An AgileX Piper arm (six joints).
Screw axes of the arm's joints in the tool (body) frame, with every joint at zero. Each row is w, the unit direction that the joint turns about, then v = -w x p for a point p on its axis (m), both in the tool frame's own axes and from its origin. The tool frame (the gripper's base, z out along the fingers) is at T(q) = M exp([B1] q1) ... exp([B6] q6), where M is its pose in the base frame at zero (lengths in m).
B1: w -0.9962 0 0.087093 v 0.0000 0.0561 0.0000
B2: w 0 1 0 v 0.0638 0.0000 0.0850
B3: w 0 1 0 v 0.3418 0.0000 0.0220
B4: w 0 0 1 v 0.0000 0.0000 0.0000
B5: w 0 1 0 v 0.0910 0.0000 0.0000
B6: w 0 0 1 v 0.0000 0.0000 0.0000
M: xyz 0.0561 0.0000 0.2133 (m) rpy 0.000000 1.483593 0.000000 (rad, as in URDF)
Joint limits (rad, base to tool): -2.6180..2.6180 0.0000..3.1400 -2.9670..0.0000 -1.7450..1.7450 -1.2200..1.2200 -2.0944..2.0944
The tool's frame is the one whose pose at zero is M.
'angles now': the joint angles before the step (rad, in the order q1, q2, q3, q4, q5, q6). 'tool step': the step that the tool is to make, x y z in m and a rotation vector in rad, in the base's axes. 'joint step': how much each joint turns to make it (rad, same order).
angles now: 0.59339, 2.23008, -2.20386, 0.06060, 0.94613, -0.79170
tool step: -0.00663, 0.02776, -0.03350, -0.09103, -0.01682, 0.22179
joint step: 0.04384, 0.06692, 0.00002, 0.05404, -0.01213, -0.22543
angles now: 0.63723, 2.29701, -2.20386, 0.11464, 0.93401, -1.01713
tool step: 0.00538, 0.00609, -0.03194, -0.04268, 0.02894, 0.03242
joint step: 0.00269, 0.06185, -0.00002, 0.00462, -0.00967, -0.03797
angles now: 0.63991, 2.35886, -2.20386, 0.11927, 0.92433, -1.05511
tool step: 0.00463, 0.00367, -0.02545, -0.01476, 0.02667, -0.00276
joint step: 0.00000, 0.04968, 0.00001, 0.00433, -0.01963, -0.00001
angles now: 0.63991, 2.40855, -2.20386, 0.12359, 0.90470, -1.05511
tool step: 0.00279, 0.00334, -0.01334, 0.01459, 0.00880, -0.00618
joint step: 0.00000, 0.02772, 0.00004, 0.01763, -0.02967, -0.00001
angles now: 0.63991, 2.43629, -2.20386, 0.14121, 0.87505, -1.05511
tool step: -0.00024, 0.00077, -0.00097, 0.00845, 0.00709, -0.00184
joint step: 0.00001, 0.00215, -0.00001, 0.01116, -0.00151, 0.00000
